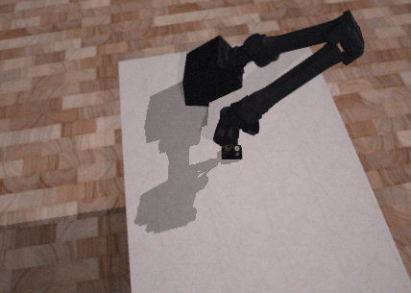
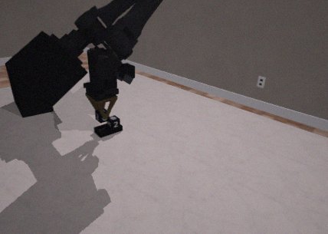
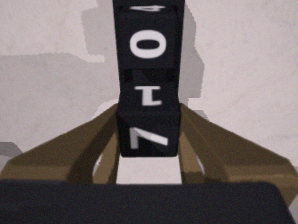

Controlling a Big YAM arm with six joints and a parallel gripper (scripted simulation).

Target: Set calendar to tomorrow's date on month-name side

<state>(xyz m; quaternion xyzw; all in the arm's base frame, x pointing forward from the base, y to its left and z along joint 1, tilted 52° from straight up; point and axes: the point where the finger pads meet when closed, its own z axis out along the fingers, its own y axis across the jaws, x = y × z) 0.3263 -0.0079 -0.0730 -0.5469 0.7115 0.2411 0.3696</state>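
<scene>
Now: hand right at the black digit cube. Also, from my hand: black tray 20 mm to the left, 60 mm below.
</scene>
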